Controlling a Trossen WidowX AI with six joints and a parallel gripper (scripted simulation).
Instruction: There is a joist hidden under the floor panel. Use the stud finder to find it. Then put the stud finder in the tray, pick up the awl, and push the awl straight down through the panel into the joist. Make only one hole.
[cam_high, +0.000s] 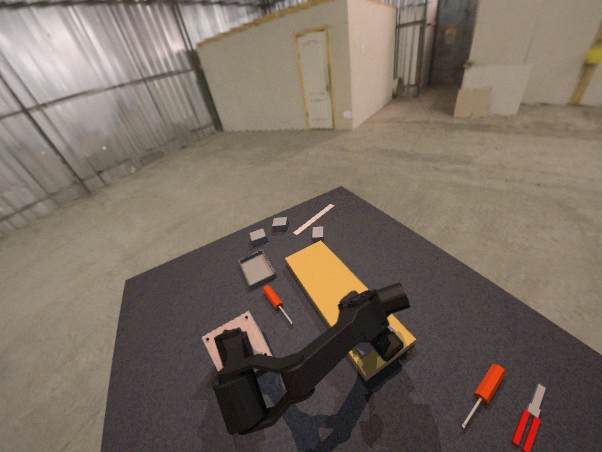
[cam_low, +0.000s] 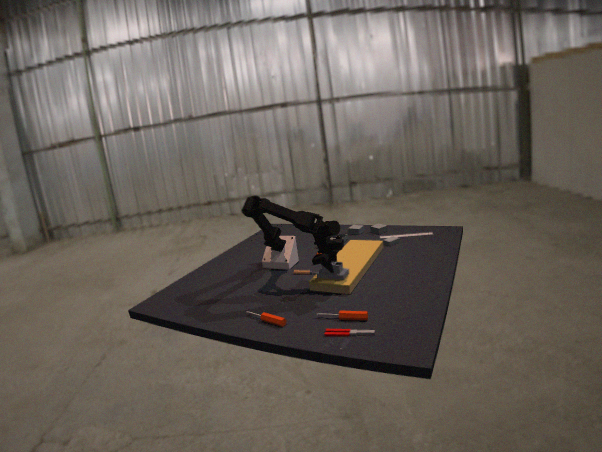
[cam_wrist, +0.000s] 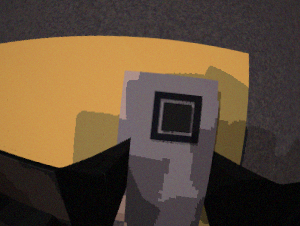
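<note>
Now: gripper tip 47 cm to the right of the grey tray, 26 cm past it and 5 cm above it. From my gripper tip the other things lie so: awl (17 cm behind, 6 cm to the left, 6 cm below); square light (3 cm above, 2 cm ahead); grey stud finder (2 cm above, 1 cm ahead).
</note>
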